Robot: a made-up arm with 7 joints. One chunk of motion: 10 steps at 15 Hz.
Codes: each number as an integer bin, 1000 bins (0 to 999) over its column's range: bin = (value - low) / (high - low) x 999, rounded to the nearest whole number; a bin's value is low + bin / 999 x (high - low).
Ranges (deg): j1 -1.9..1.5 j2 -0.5..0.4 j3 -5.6..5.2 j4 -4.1..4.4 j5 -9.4..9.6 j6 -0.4..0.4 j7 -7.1..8
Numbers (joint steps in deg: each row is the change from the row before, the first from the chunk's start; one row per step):
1: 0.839 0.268 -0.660 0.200 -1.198 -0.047 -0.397
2: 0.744 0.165 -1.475 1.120 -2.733 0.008 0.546
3: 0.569 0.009 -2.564 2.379 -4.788 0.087 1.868
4: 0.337 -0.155 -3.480 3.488 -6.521 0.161 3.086
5: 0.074 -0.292 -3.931 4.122 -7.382 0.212 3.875
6: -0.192 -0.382 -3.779 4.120 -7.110 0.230 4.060
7: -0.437 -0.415 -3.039 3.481 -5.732 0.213 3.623
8: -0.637 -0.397 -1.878 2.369 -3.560 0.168 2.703
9: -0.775 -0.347 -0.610 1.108 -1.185 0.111 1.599
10: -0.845 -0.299 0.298 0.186 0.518 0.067 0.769
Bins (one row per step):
1: 805 852 457 505 431 441 443
2: 777 738 382 614 351 509 506
3: 725 565 281 761 242 608 593
4: 657 383 196 892 151 701 674
5: 580 231 154 966 106 764 726
6: 502 131 168 966 120 787 738
7: 430 94 237 891 193 765 709
8: 371 114 344 760 307 709 649
9: 331 170 462 612 432 638 576
10: 310 223 546 504 521 583 521

